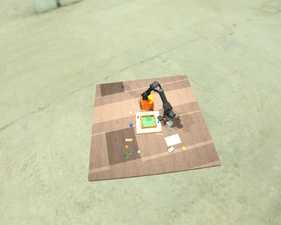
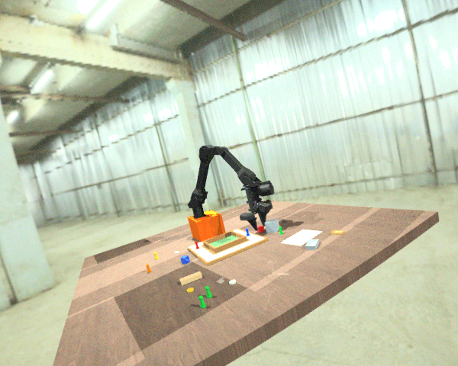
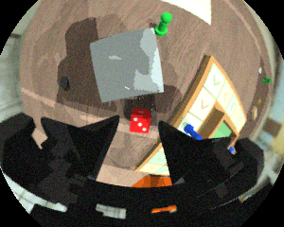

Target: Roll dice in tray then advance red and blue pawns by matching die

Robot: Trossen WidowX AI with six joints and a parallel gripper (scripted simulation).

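The grey cube is 50 mm ahead of my gripper tip, 40 mm to the left of it and 10 mm above it. The rest, counted from my gripper tip: blue pawn (80 mm to the right, 30 mm ahead, 10 mm above); then cream sheet (240 mm ahead, 70 mm to the left, 20 mm below); then red pawn (310 mm to the right, 30 mm behind, 10 mm above).
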